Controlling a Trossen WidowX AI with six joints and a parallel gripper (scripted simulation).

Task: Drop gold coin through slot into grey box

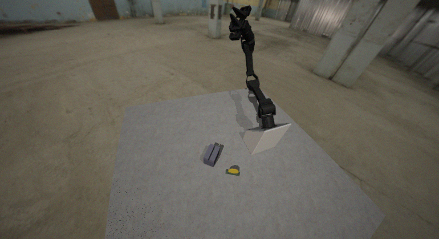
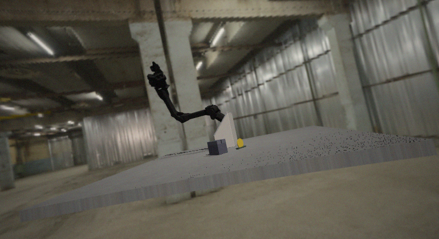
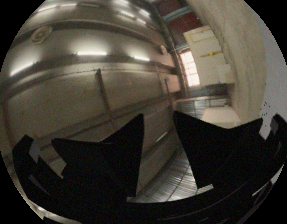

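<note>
Right now the gold coin is 16 cm ahead of my gripper tip, 46 cm to the left of it and 64 cm below it.
</note>
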